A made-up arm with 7 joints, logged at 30 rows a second.
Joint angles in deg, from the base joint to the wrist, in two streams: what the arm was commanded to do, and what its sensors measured. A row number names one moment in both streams.
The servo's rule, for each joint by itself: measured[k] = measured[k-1] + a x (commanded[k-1-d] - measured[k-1]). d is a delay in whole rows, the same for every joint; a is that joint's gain. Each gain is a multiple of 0.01, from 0.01 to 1. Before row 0 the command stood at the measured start. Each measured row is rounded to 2 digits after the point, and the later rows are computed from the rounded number. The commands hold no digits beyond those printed.
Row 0, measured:
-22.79 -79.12 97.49 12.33 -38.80 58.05 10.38
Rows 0 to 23, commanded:
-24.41 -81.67 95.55 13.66 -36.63 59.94 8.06
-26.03 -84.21 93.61 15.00 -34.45 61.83 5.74
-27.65 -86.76 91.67 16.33 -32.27 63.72 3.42
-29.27 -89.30 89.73 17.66 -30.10 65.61 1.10
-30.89 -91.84 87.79 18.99 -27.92 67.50 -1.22
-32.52 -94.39 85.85 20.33 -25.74 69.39 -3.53
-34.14 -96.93 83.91 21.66 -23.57 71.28 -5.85
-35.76 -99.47 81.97 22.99 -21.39 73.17 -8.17
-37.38 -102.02 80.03 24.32 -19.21 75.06 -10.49
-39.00 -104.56 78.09 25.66 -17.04 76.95 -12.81
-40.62 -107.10 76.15 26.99 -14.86 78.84 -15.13
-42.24 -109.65 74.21 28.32 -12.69 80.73 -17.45
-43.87 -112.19 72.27 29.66 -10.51 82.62 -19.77
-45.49 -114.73 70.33 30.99 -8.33 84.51 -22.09
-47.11 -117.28 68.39 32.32 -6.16 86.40 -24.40
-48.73 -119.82 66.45 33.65 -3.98 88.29 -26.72
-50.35 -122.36 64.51 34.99 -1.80 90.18 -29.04
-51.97 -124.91 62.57 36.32 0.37 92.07 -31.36
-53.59 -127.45 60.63 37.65 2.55 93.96 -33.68
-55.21 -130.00 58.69 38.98 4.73 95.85 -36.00
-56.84 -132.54 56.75 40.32 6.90 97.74 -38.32
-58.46 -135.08 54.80 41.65 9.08 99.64 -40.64
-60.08 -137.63 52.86 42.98 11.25 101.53 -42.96
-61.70 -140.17 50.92 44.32 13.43 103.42 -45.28
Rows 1 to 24, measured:
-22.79 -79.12 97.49 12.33 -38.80 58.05 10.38
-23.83 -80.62 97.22 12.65 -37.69 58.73 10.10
-25.24 -82.74 96.71 13.21 -36.04 59.85 9.58
-26.78 -85.11 96.00 13.96 -34.12 61.24 8.84
-28.37 -87.58 95.12 14.85 -32.07 62.81 7.91
-29.98 -90.09 94.09 15.84 -29.95 64.50 6.81
-31.61 -92.63 92.94 16.92 -27.80 66.26 5.57
-33.23 -95.17 91.68 18.06 -25.64 68.07 4.20
-34.85 -97.71 90.32 19.24 -23.47 69.91 2.72
-36.47 -100.25 88.88 20.46 -21.30 71.76 1.13
-38.09 -102.79 87.37 21.71 -19.13 73.63 -0.54
-39.71 -105.33 85.80 22.98 -16.95 75.51 -2.29
-41.33 -107.88 84.18 24.26 -14.78 77.39 -4.11
-42.96 -110.42 82.51 25.56 -12.60 79.27 -5.99
-44.58 -112.96 80.80 26.86 -10.42 81.16 -7.92
-46.20 -115.51 79.06 28.17 -8.25 83.05 -9.90
-47.82 -118.05 77.29 29.49 -6.07 84.94 -11.92
-49.44 -120.59 75.50 30.81 -3.89 86.83 -13.97
-51.06 -123.14 73.69 32.13 -1.72 88.72 -16.06
-52.68 -125.68 71.86 33.45 0.46 90.61 -18.17
-54.30 -128.23 70.02 34.78 2.64 92.50 -20.31
-55.93 -130.77 68.16 36.11 4.81 94.39 -22.47
-57.55 -133.31 66.29 37.44 6.99 96.28 -24.65
-59.17 -135.86 64.41 38.77 9.16 98.17 -26.85
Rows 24 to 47, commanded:
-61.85 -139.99 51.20 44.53 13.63 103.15 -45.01
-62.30 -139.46 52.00 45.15 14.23 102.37 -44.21
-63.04 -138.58 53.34 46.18 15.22 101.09 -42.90
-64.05 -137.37 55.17 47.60 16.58 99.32 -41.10
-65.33 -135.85 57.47 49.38 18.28 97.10 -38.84
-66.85 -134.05 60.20 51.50 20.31 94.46 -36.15
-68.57 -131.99 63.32 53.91 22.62 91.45 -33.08
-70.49 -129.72 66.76 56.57 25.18 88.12 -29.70
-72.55 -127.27 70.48 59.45 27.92 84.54 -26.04
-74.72 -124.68 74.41 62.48 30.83 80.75 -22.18
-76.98 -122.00 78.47 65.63 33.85 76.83 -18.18
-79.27 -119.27 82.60 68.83 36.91 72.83 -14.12
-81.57 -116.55 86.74 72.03 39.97 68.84 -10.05
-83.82 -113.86 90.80 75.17 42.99 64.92 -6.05
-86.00 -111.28 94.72 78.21 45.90 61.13 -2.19
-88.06 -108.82 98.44 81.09 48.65 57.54 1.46
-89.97 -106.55 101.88 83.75 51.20 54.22 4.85
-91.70 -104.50 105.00 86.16 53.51 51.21 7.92
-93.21 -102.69 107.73 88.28 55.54 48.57 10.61
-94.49 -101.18 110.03 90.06 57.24 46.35 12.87
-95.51 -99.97 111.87 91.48 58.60 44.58 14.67
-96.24 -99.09 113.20 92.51 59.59 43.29 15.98
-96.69 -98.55 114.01 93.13 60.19 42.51 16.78
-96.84 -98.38 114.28 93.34 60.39 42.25 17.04
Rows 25 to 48, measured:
-60.79 -138.40 62.52 40.10 11.34 100.06 -29.06
-61.47 -139.34 60.94 41.16 12.51 101.17 -30.97
-62.00 -139.41 59.69 42.12 13.39 101.60 -32.56
-62.67 -138.92 58.80 43.09 14.32 101.42 -33.80
-63.55 -138.01 58.29 44.17 15.47 100.66 -34.68
-64.69 -136.74 58.18 45.42 16.90 99.38 -35.18
-66.07 -135.15 58.46 46.88 18.64 97.61 -35.30
-67.67 -133.29 59.14 48.57 20.67 95.39 -35.03
-69.47 -131.18 60.21 50.49 22.97 92.77 -34.39
-71.44 -128.87 61.65 52.64 25.49 89.81 -33.39
-73.54 -126.40 63.44 55.00 28.21 86.55 -32.04
-75.74 -123.80 65.54 57.55 31.09 83.05 -30.38
-78.00 -121.13 67.93 60.26 34.06 79.37 -28.43
-80.28 -118.43 70.56 63.08 37.07 75.58 -26.22
-82.55 -115.73 73.39 65.98 40.09 71.74 -23.80
-84.76 -113.10 76.38 68.92 43.05 67.92 -21.21
-86.87 -110.57 79.47 71.84 45.91 64.18 -18.49
-88.85 -108.20 82.61 74.70 48.61 60.59 -15.69
-90.67 -106.02 85.74 77.45 51.11 57.21 -12.86
-92.30 -104.06 88.82 80.05 53.37 54.10 -10.04
-93.70 -102.36 91.79 82.45 55.34 51.31 -7.29
-94.86 -100.95 94.60 84.62 57.00 48.89 -4.65
-95.74 -99.85 97.20 86.51 58.32 46.87 -2.17
-96.35 -99.08 99.55 88.10 59.27 45.30 0.10

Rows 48 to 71, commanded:
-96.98 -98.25 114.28 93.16 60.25 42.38 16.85
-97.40 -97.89 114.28 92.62 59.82 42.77 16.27
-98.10 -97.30 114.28 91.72 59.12 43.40 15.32
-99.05 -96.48 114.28 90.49 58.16 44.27 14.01
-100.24 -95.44 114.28 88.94 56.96 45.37 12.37
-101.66 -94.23 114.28 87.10 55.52 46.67 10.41
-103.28 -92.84 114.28 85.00 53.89 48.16 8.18
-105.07 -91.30 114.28 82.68 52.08 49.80 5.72
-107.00 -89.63 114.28 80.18 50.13 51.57 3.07
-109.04 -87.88 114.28 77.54 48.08 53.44 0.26
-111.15 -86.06 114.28 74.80 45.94 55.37 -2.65
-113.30 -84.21 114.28 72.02 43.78 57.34 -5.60
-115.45 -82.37 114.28 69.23 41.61 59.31 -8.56
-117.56 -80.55 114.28 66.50 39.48 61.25 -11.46
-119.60 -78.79 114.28 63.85 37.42 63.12 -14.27
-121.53 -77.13 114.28 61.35 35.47 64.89 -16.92
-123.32 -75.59 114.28 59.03 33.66 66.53 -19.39
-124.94 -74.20 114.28 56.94 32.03 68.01 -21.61
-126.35 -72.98 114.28 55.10 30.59 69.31 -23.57
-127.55 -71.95 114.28 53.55 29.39 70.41 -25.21
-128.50 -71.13 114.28 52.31 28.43 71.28 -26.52
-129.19 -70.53 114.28 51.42 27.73 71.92 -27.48
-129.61 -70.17 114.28 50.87 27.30 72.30 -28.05
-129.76 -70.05 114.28 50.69 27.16 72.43 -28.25
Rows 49 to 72, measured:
-96.66 -98.67 101.61 89.36 59.84 44.20 2.13
-96.86 -98.42 103.38 90.27 60.05 43.54 3.90
-97.21 -98.11 104.91 90.83 59.93 43.26 5.38
-97.78 -97.63 106.22 91.04 59.52 43.31 6.57
-98.59 -96.95 107.35 90.91 58.83 43.66 7.46
-99.65 -96.06 108.32 90.44 57.88 44.28 8.05
-100.94 -94.98 109.15 89.64 56.68 45.14 8.33
-102.44 -93.72 109.87 88.53 55.26 46.23 8.31
-104.12 -92.29 110.49 87.13 53.64 47.52 8.00
-105.96 -90.72 111.02 85.46 51.85 48.98 7.41
-107.93 -89.04 111.48 83.56 49.93 50.59 6.55
-109.99 -87.28 111.87 81.46 47.90 52.31 5.45
-112.11 -85.47 112.21 79.19 45.80 54.12 4.12
-114.25 -83.64 112.50 76.80 43.66 55.99 2.60
-116.37 -81.82 112.75 74.33 41.53 57.88 0.91
-118.44 -80.03 112.96 71.81 39.43 59.77 -0.91
-120.42 -78.32 113.14 69.30 37.41 61.61 -2.83
-122.28 -76.71 113.30 66.84 35.50 63.38 -4.82
-123.98 -75.23 113.44 64.46 33.73 65.05 -6.83
-125.50 -73.90 113.56 62.21 32.13 66.58 -8.84
-126.81 -72.75 113.66 60.13 30.73 67.96 -10.80
-127.89 -71.79 113.75 58.25 29.56 69.16 -12.69
-128.72 -71.05 113.82 56.61 28.63 70.15 -14.46
-129.29 -70.53 113.88 55.23 27.95 70.92 -16.09

